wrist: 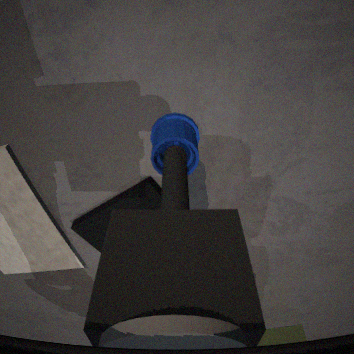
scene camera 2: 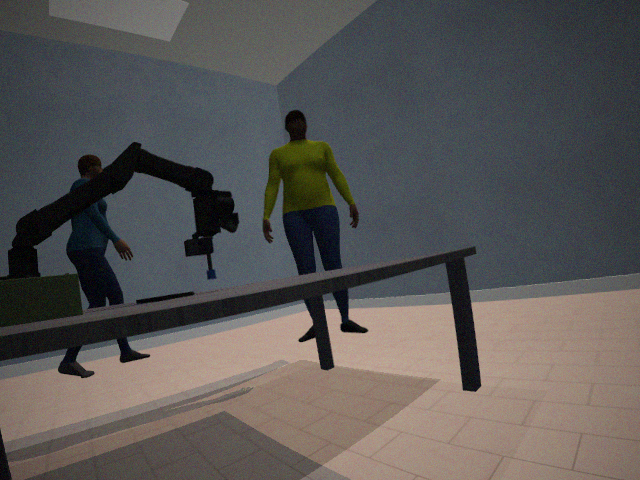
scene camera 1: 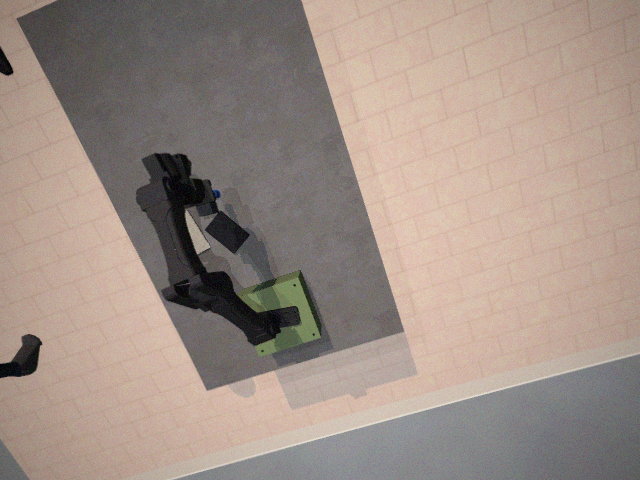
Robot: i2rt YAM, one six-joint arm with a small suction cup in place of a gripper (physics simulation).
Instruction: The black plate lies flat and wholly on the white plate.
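Pixels of known places: hand, its tool point: [wrist: 174, 134] [scene camera 2: 212, 278] [scene camera 1: 216, 194]; arm's base, origin of its link: [scene camera 2: 24, 282] [scene camera 1: 272, 319].
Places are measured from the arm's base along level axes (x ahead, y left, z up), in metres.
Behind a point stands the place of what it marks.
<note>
The black plate [scene camera 1: 227, 231] {x 0.343, y 0.112, z -0.078 m} [scene camera 2: 165, 297] {x 0.331, y 0.049, z -0.082 m} [wrist: 117, 210] lies flat on the grey table, beside the white plate and apart from it. The white plate [scene camera 1: 199, 238] {x 0.337, y 0.227, z -0.083 m} [wrist: 30, 225] {x 0.358, y 0.242, z -0.083 m} lies on the table, partly hidden by the arm in scene camera 1 and cut off at the left edge of the wrist view; it does not show in scene camera 2. My gripper, a blue suction cup [scene camera 1: 216, 194] [scene camera 2: 210, 274] [wrist: 175, 142], is open, with nothing on it. It hangs above the table, past the black plate's edge. The cup's mount hides part of the black plate in the wrist view.
The arm stands on a green block [scene camera 1: 307, 310] {x 0.009, y -0.134, z -0.002 m} [scene camera 2: 41, 299] {x 0.065, y -0.137, z -0.048 m} [wrist: 285, 335] {x 0.135, y -0.095, z -0.073 m} near one end of the grey table [scene camera 1: 258, 103] {x 0.754, y -0.108, z -0.089 m} [scene camera 2: 382, 275] {x 0.731, y -0.357, z -0.107 m}. Two people, one in a yellow top [scene camera 2: 307, 175] and one in teal [scene camera 2: 85, 237], stand beyond the table. Shadows cross the table around the plates.
</note>
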